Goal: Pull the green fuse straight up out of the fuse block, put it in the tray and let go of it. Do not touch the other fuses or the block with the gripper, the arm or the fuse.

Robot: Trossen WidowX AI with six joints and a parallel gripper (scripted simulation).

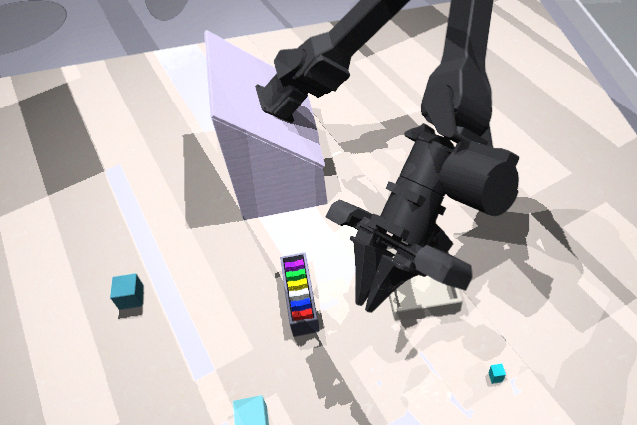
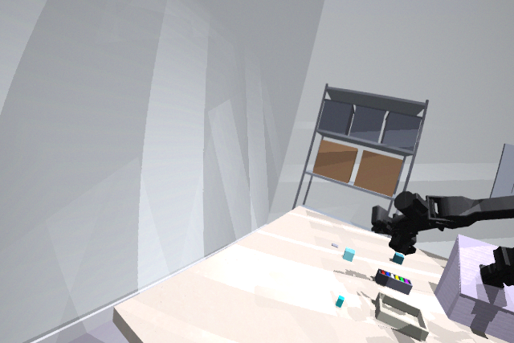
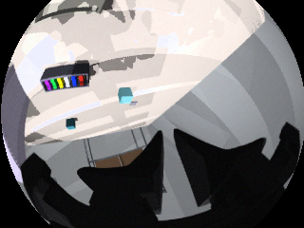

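The green fuse lies 170 mm behind my gripper tip, 60 mm to the right of it and 170 mm below it. The rest, counted from my gripper tip: tray: 130 mm behind, 120 mm to the left, 200 mm below.
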